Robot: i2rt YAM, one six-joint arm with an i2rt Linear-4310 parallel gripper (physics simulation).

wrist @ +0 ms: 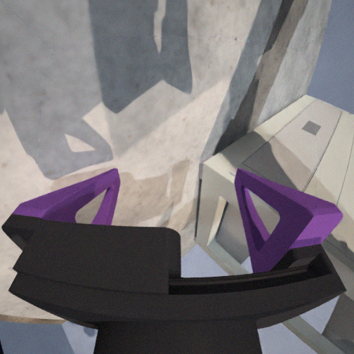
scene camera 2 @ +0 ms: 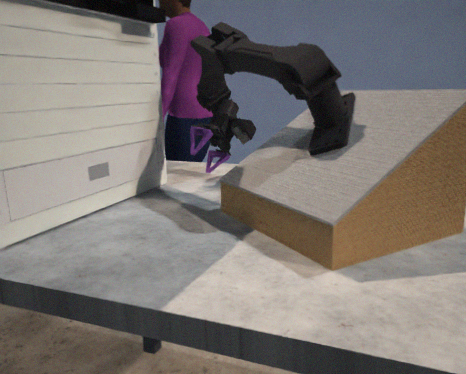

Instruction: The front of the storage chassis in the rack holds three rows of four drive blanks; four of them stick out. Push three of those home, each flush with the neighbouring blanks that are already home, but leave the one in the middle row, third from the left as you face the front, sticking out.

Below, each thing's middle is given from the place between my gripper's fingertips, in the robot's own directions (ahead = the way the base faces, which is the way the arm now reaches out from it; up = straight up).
The rack (scene camera 2: 69, 162) is 17 cm ahead of my hand, 34 cm to the left of it and 25 cm above it.
